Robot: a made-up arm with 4 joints.
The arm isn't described. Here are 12 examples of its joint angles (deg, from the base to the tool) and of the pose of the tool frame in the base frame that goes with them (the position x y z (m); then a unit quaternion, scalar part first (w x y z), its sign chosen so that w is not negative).
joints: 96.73 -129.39 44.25 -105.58
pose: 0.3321 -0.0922 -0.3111 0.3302 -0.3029 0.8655 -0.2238
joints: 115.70 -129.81 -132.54 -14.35
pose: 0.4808 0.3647 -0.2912 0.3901 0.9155 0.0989 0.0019
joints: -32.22 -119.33 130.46 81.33
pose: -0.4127 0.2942 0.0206 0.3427 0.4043 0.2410 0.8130
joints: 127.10 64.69 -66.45 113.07
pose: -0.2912 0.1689 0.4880 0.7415 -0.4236 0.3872 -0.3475
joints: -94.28 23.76 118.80 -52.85
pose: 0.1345 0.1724 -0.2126 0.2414 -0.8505 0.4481 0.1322
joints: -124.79 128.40 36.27 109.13
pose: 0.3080 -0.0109 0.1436 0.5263 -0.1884 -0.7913 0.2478
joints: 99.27 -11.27 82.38 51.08
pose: 0.0969 0.1496 0.4930 0.2630 -0.6247 -0.7051 -0.2085
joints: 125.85 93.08 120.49 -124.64
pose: -0.1822 0.1102 -0.1694 0.3376 0.8592 -0.3638 -0.1240
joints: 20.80 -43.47 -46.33 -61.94
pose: 0.2346 0.1496 -0.5181 0.6799 0.3705 0.6188 0.1322
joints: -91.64 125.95 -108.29 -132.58
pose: 0.4530 0.4434 0.1927 0.3832 0.0925 0.4430 0.8052
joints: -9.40 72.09 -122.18 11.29
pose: 0.4442 0.3153 0.3545 0.3861 0.7888 -0.2909 0.3796
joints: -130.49 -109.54 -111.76 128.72
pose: 0.1568 0.3464 0.6986 0.3165 -0.8255 0.4631 0.0632
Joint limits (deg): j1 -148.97..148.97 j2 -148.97..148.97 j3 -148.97..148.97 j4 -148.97..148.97
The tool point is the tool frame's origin. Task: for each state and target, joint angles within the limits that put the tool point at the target. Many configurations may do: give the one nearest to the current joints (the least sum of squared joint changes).
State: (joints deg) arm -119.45 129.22 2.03 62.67
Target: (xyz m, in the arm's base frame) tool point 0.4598 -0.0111 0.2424
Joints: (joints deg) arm -121.88 148.97 -4.71 36.62
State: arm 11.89 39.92 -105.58 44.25
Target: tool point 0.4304 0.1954 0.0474
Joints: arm -21.07 61.87 -84.41 83.58
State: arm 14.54 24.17 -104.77 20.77
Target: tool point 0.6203 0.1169 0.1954
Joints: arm 57.52 -5.95 -56.58 -5.83
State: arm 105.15 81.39 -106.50 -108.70
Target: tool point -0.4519 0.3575 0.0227
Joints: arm 141.30 102.96 -81.84 -148.97
